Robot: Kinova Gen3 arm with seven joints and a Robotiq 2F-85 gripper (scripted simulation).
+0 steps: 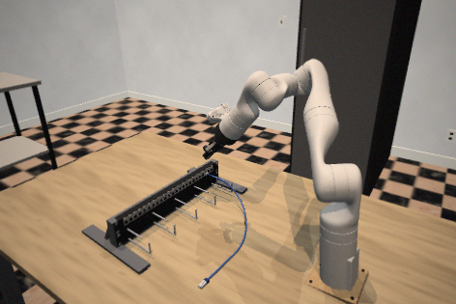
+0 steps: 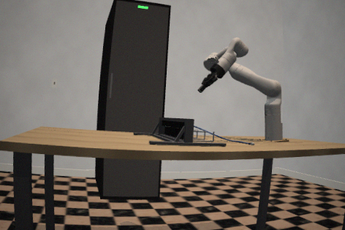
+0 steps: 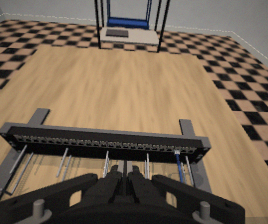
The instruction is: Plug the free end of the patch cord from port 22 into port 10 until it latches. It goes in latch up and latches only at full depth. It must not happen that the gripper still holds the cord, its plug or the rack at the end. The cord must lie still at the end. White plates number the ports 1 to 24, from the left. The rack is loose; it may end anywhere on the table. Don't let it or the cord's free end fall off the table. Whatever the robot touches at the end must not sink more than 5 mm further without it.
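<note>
Right now my hand is 24 cm above the plug, 23 cm to the right of it and 17 cm past it.
</note>
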